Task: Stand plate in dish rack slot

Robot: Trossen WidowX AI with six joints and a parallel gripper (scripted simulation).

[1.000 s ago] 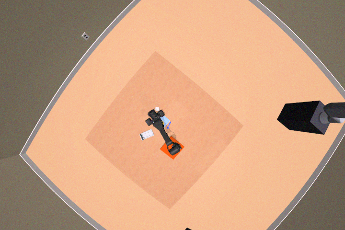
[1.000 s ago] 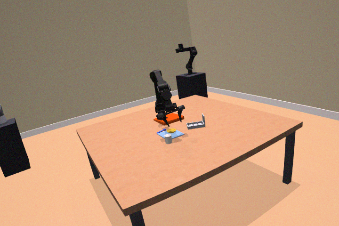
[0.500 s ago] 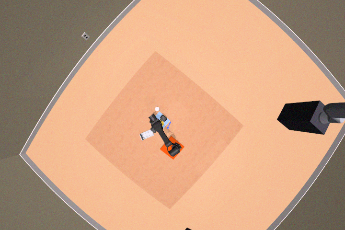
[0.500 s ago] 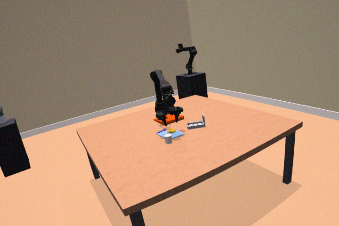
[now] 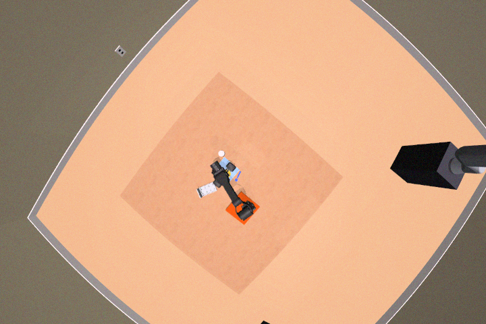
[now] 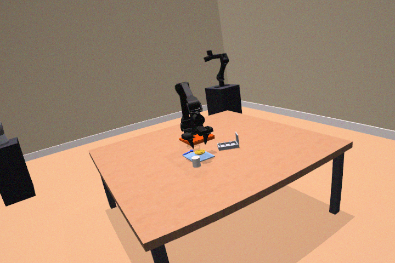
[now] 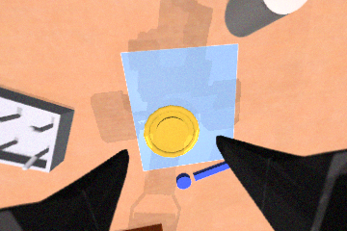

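The yellow plate lies 40 mm below my gripper tip. Also, from my gripper tip: grey dish rack 180 mm to the left, 50 mm ahead, 30 mm below; white cup 110 mm to the right, 110 mm ahead, 30 mm below; light blue mat 50 mm below, 20 mm to the right, 10 mm ahead.
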